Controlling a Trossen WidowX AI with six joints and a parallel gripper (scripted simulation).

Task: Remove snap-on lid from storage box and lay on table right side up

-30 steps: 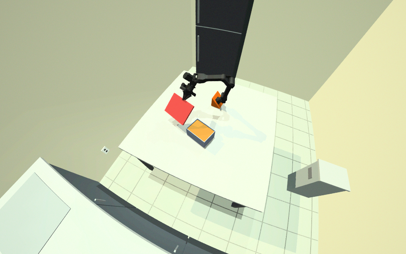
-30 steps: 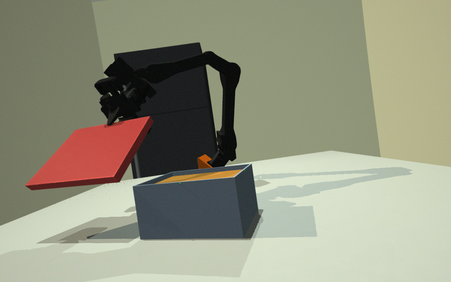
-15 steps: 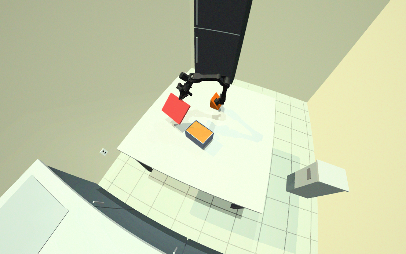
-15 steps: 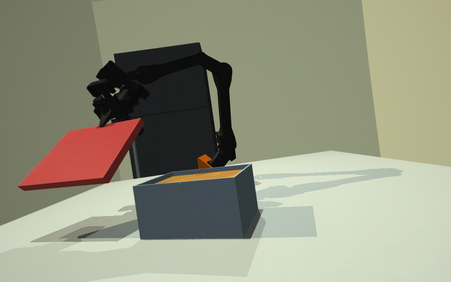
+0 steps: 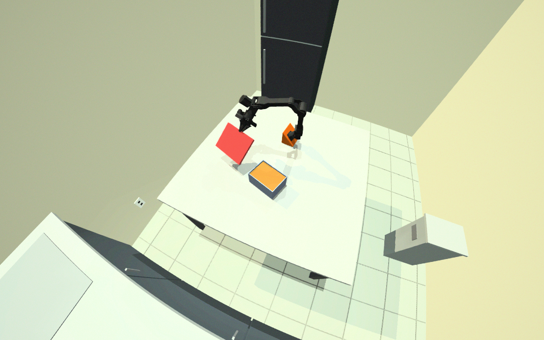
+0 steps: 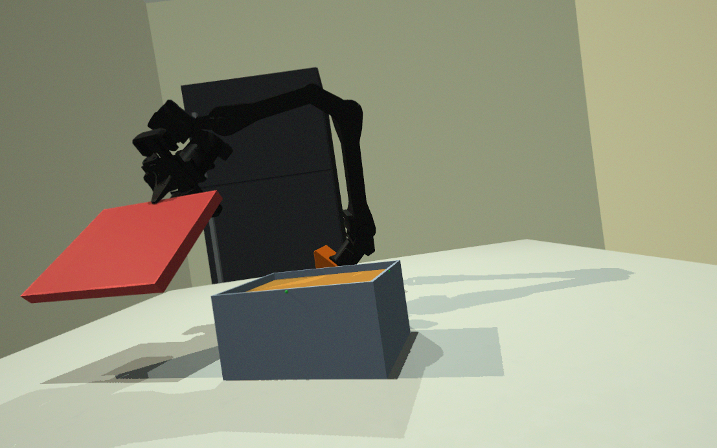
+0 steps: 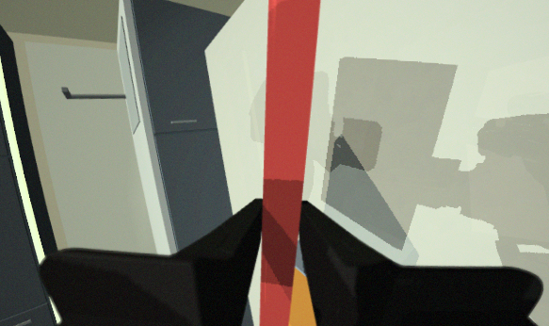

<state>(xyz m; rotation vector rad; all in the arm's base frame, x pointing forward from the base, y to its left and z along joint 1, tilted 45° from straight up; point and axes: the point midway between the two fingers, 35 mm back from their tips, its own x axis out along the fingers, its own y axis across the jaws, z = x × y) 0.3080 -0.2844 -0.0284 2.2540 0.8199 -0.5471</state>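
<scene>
The red lid lies 6 cm ahead of my gripper tip, 5 cm below it and 1 cm to the right of it. The rest, counted from my gripper tip: grey-blue storage box 28 cm to the left, 18 cm below, 11 cm ahead.
</scene>
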